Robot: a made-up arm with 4 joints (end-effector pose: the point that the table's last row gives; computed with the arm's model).
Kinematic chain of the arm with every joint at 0, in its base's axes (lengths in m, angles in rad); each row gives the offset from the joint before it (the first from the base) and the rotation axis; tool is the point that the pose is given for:
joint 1: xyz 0 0 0.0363 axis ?
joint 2: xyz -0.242 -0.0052 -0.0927 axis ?
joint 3: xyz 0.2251 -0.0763 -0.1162 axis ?
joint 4: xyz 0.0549 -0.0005 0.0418 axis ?
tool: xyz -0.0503 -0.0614 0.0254
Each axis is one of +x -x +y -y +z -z.
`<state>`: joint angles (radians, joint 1 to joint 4).
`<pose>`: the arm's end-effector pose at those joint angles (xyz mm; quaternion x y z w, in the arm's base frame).
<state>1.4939 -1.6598 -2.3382 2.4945</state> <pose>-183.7 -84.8 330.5 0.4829 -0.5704 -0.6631 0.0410</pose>
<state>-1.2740 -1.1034 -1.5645 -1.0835</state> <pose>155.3 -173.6 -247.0 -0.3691 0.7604 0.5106 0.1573</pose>
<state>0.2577 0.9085 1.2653 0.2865</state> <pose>2.6 136.4 -183.2 -0.1211 0.6439 0.4732 0.5889</pose>
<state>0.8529 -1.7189 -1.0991 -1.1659</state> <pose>-358.6 -151.0 146.8 -0.4796 -0.4123 -0.7110 0.3073</pose>
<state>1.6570 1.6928 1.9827 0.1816</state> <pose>-238.7 290.6 188.3 0.0627 -0.6506 -0.7211 0.2297</pose>
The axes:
joint 1: +y
joint 2: +z
joint 3: +y
joint 4: +z

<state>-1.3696 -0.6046 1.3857 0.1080</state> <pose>187.2 -289.8 -85.7 0.2922 -0.0081 -0.0055 0.9563</pose>
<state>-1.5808 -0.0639 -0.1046 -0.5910</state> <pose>144.8 -117.3 -13.9 0.2378 -0.7075 -0.2163 0.6294</pose>
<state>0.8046 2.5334 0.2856 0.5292</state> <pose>-381.1 284.9 206.7 0.2769 0.0858 0.9570 0.0060</pose>
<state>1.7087 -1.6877 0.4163 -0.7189</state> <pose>-87.4 -224.0 410.1 -0.6254 0.3852 -0.6722 0.0929</pose>
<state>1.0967 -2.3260 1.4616 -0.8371</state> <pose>-385.5 -160.6 399.2 0.0022 -0.4147 0.8712 0.2627</pose>
